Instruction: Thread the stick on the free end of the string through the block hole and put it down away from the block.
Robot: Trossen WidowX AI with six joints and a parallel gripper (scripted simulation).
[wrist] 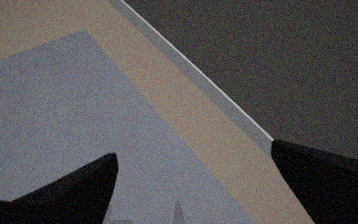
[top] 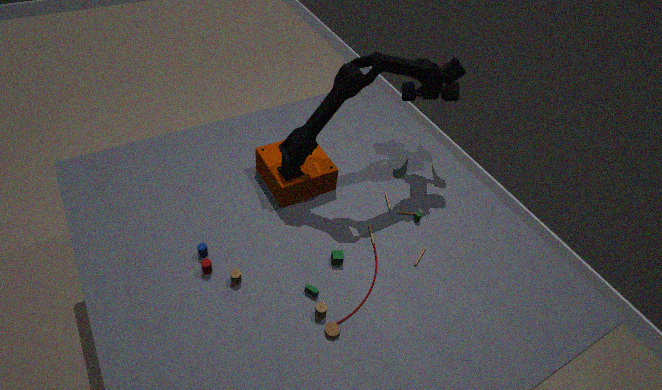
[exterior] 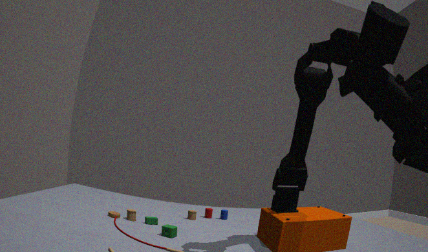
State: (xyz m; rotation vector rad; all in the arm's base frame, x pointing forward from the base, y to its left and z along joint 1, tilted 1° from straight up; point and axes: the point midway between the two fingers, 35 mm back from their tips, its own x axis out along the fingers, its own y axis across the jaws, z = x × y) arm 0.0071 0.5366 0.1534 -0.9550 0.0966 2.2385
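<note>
Now: gripper tip 30 cm short of the thin wooden stick, 43 cm to the left of it and 21 cm above it. The rest, counted from my gripper tip: loose stick 42 cm ahead, 33 cm to the right, 21 cm below; round wooden button 49 cm ahead, 70 cm to the right, 21 cm below; small green piece 31 cm ahead, 25 cm to the right, 20 cm below.
</note>
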